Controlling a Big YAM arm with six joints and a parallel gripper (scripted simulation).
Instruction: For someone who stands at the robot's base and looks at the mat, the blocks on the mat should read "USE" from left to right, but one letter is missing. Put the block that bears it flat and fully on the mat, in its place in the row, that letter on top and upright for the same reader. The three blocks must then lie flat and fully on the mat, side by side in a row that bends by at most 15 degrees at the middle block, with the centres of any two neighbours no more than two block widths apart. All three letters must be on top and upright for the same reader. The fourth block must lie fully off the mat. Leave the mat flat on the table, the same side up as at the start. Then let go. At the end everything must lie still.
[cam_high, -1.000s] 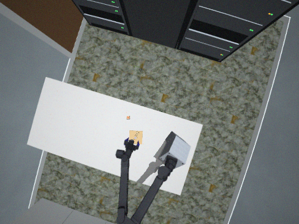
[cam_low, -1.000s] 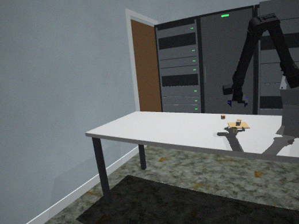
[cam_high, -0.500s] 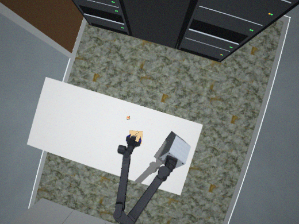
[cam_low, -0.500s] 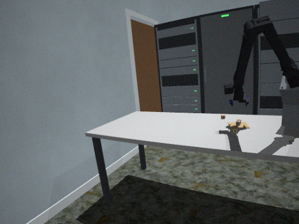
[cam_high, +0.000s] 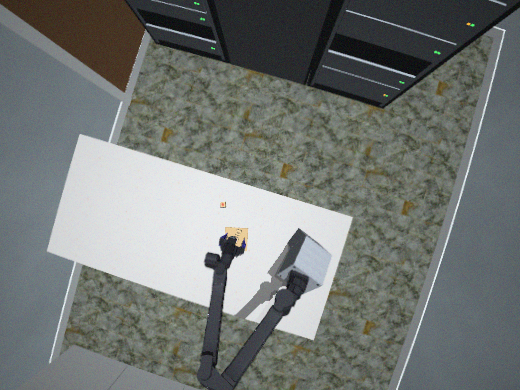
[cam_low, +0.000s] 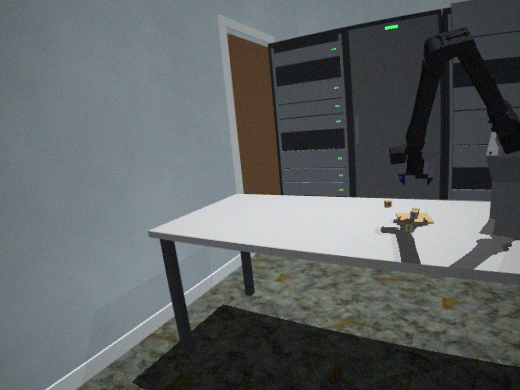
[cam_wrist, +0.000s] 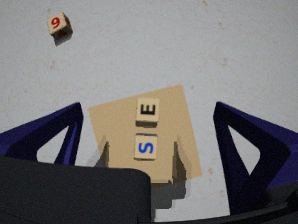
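Now: hand 1 cm short of the block, 21 cm to the right of it and 13 cm above it.
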